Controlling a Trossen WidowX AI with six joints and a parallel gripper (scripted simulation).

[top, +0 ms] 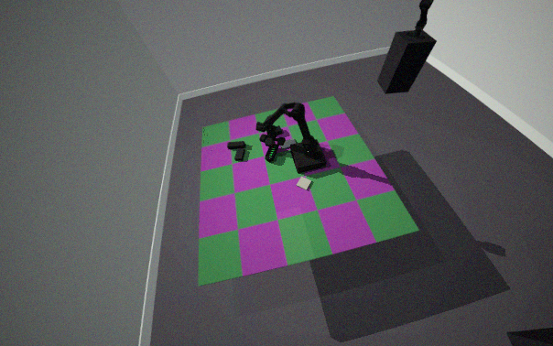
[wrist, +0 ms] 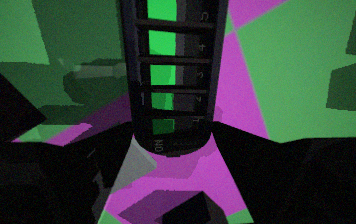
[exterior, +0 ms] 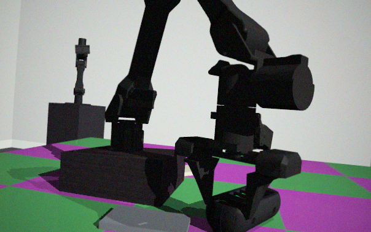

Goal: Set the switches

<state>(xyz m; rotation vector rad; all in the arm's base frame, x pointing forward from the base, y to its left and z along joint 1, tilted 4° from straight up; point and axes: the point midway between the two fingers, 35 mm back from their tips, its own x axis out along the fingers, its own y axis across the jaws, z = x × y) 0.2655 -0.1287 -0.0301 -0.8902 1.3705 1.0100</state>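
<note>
The flat grey plate lies 110 mm behind my gripper tip, 40 mm to the right of it and 30 mm below it. Also, from my gripper tip: cream tile 200 mm behind, 330 mm to the left, 30 mm below.
</note>
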